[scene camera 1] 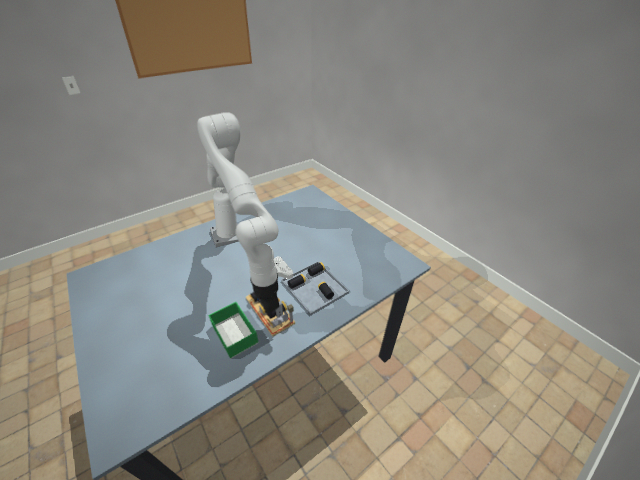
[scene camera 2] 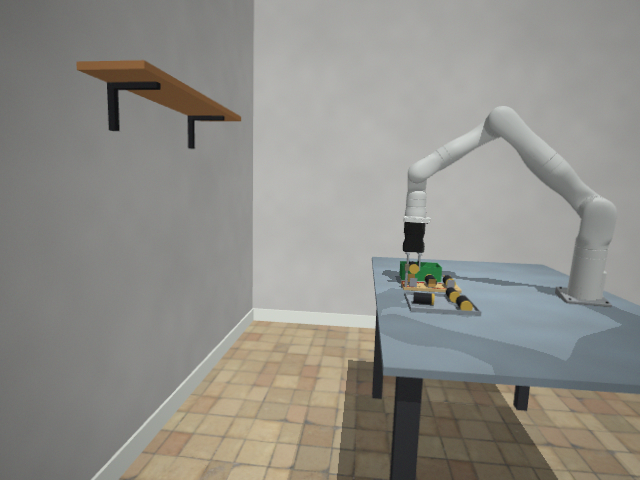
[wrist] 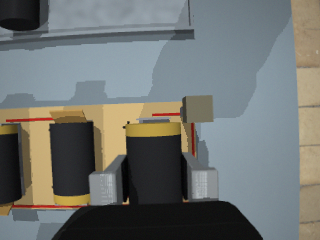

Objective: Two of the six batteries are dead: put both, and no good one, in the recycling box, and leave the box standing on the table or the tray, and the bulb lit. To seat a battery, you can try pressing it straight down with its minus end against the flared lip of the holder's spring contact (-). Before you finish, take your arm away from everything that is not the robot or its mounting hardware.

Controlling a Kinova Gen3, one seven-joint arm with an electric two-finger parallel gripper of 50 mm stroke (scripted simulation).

Labels:
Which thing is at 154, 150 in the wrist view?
A battery.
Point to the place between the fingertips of my gripper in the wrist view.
154, 169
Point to a battery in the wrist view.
At 72, 144

